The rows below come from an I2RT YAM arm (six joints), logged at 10 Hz.
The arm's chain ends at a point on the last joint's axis. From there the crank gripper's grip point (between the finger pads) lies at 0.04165 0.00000 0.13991 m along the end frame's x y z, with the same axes.
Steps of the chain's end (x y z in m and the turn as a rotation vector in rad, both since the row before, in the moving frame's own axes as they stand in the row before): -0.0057 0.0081 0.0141 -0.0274 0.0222 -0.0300; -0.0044 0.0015 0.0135 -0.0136 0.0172 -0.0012; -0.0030 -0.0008 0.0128 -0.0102 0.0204 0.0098; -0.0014 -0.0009 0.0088 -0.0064 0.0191 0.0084
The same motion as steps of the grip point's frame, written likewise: -0.0026 0.0106 0.0131 -0.0274 0.0222 -0.0300; -0.0020 0.0033 0.0128 -0.0136 0.0172 -0.0012; -0.0002 0.0010 0.0119 -0.0102 0.0204 0.0098; 0.0013 0.0004 0.0080 -0.0064 0.0191 0.0084
